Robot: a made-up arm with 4 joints.
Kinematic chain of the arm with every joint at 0, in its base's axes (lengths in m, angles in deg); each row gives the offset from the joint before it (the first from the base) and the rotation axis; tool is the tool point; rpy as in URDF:
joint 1: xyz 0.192 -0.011 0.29 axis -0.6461 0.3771 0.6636
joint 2: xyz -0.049 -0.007 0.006 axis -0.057 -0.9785 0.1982
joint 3: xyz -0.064 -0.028 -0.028 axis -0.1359 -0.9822 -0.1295
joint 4: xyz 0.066 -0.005 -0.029 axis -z
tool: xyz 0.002 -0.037 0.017 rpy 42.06 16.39 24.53
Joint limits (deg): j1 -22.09..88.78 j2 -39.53..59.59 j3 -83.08..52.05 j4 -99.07..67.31
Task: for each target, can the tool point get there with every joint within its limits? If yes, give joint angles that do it. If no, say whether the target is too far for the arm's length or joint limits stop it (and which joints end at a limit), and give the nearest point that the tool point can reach.
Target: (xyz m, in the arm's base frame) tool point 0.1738 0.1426 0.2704
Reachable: no: joint limits stop it (at a limit: joint 1, joint 2, joint 4) | nearest point 0.2139 0.0080 0.3053 | short by 0.145 m
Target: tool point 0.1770 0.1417 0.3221
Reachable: no: joint limits stop it (at a limit: joint 1, joint 2, joint 4) | nearest point 0.2090 0.0098 0.3265 | short by 0.136 m
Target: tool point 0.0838 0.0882 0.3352
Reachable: no: joint limits stop it (at a limit: joint 1, joint 2, joint 3, joint 4) | nearest point 0.0403 -0.0018 0.2639 | short by 0.123 m
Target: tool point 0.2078 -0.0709 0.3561
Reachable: yes | joints 50.03 13.26 35.34 -23.59
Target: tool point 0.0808 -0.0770 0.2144
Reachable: yes | joints 18.67 -22.81 -56.06 -76.27
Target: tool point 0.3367 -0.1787 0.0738
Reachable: no: too far | nearest point 0.2283 -0.0908 0.2051 | short by 0.192 m
